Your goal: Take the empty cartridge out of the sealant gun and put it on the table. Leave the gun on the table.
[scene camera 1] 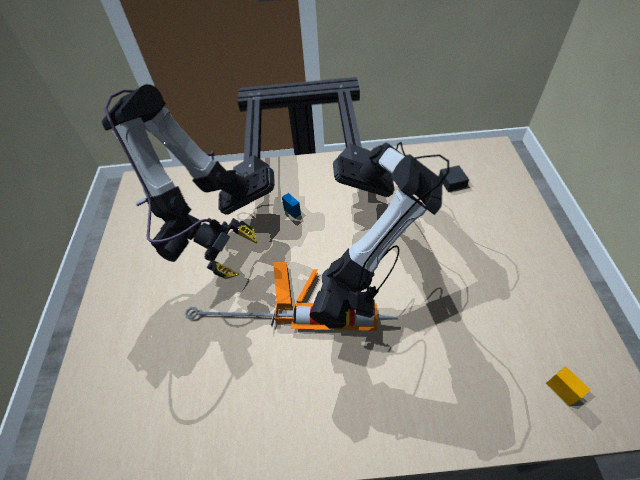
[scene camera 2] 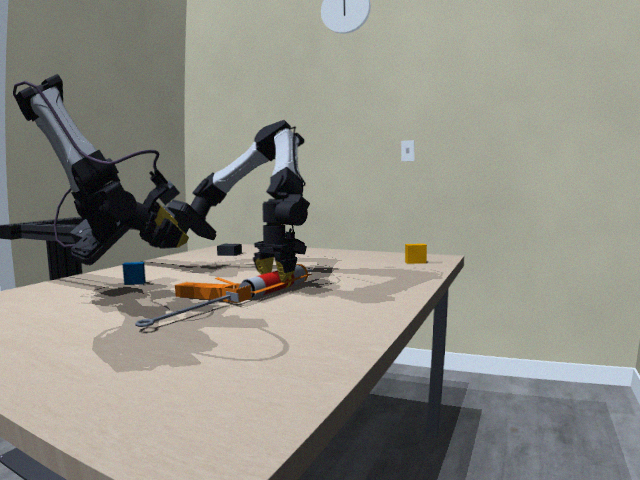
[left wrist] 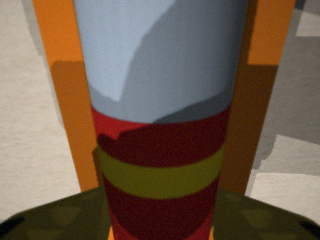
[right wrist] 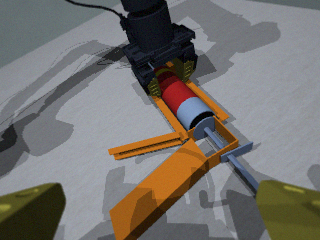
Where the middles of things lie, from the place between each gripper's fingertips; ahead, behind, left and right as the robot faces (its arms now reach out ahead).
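My left gripper is 1 cm above the orange sealant gun [scene camera 1: 283,295], 15 cm to the left of it and 5 cm past it. The cartridge [scene camera 2: 266,280] is 1 cm below my left hand and 2 cm to the left of it, and the yellow block [scene camera 1: 565,384] is 26 cm ahead of that left hand and 52 cm to the left of it.
With my right gripper [scene camera 2: 182,232], it's 15 cm above the orange sealant gun, 8 cm short of it and 8 cm to the right of it. From my right hand, you'd find the cartridge 15 cm below, 13 cm ahead and 25 cm to the left, and the yellow block 14 cm below, 39 cm ahead and 74 cm to the left.
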